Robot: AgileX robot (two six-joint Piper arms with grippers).
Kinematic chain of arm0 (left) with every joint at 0, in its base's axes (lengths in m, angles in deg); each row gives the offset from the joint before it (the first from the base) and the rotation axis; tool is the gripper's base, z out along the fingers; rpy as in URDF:
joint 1: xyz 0 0 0.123 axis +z
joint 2: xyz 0 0 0 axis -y
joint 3: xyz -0.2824 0 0.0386 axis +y
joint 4: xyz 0.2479 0 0.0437 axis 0.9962 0 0.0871
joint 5: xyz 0 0 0 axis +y
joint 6: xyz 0.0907 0 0.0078 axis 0.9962 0 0.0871
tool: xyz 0 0 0 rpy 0 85 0
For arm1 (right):
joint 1: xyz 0 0 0.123 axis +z
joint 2: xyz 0 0 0 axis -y
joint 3: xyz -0.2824 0 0.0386 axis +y
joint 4: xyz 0.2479 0 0.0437 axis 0.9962 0 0.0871
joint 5: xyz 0 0 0 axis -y
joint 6: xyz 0.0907 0 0.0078 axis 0.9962 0 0.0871
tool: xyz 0 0 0 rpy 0 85 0
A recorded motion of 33 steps. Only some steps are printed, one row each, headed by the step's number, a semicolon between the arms.
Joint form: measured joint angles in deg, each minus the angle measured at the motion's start. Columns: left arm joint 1, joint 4, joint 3, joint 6, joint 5, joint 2; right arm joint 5, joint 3, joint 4, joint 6, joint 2, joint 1.
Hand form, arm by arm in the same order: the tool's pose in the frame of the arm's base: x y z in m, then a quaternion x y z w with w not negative. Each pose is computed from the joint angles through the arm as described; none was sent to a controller.
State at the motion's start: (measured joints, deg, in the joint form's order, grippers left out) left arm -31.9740 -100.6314 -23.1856 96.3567 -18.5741 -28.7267; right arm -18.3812 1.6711 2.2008 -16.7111 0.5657 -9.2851
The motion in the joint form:
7: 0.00 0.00 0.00 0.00 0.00 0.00; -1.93 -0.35 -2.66 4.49 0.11 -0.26
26: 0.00 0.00 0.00 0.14 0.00 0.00; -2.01 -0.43 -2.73 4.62 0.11 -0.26
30: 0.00 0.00 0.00 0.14 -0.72 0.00; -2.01 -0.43 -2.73 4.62 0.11 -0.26
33: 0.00 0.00 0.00 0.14 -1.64 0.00; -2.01 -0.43 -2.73 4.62 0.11 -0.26
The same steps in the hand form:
7: 0.1068 -0.0332 0.3060 0.06447 0.72780 -0.10238 0.67503; 0.0523 -0.0090 0.1740 -0.02081 0.79813 -0.11699 0.59065
26: 0.1068 -0.0332 0.3060 0.06536 0.72773 -0.10155 0.67515; 0.0522 -0.0091 0.1744 -0.02023 0.79815 -0.11683 0.59068
30: 0.1070 -0.0321 0.3058 0.06122 0.72882 -0.09696 0.67503; 0.0522 -0.0091 0.1744 -0.02023 0.79815 -0.11683 0.59068
33: 0.1073 -0.0307 0.3055 0.05592 0.73019 -0.09109 0.67483; 0.0522 -0.0091 0.1744 -0.02023 0.79815 -0.11683 0.59068

